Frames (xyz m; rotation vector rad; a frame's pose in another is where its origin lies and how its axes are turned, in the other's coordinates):
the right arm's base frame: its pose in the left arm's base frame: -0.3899 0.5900 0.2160 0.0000 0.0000 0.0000
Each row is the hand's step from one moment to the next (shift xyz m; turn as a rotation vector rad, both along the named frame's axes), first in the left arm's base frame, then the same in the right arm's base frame.
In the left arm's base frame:
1: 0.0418 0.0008 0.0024 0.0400 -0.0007 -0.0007
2: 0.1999 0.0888 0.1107 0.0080 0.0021 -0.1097
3: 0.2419 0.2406 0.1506 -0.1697 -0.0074 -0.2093
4: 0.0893 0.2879 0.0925 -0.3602 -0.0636 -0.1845
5: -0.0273 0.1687 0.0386 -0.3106 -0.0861 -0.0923
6: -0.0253 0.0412 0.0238 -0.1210 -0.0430 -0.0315
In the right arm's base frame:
1: 0.0418 0.0008 0.0024 0.0400 -0.0007 -0.0007
2: 0.1999 0.0888 0.1107 0.0080 0.0021 -0.1097
3: 0.2419 0.2406 0.1506 -0.1697 -0.0074 -0.2093
4: 0.0893 0.2879 0.0925 -0.3602 -0.0636 -0.1845
5: -0.0273 0.1687 0.0386 -0.3106 -0.0861 -0.0923
6: -0.0253 0.0412 0.0238 -0.1210 -0.0430 -0.0315

